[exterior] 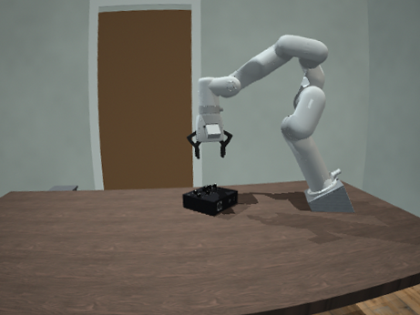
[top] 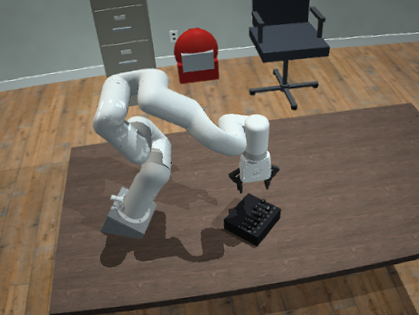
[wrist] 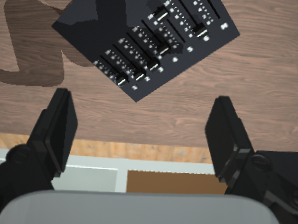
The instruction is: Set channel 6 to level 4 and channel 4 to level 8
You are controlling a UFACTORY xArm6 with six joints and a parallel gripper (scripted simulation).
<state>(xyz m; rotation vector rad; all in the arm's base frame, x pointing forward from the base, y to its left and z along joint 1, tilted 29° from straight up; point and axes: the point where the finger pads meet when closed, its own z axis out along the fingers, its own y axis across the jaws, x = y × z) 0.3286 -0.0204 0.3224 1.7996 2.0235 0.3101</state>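
My gripper is now 14 cm above the channel 4 fader cap, 2 cm to the left of it and 2 cm short of it. Also, from my hand: channel 2 cap 14 cm below, 6 cm to the right; then channel 3 cap 14 cm below, 4 cm to the right, 1 cm ahead; then channel 5 cap 14 cm below, 2 cm to the left, 1 cm ahead.
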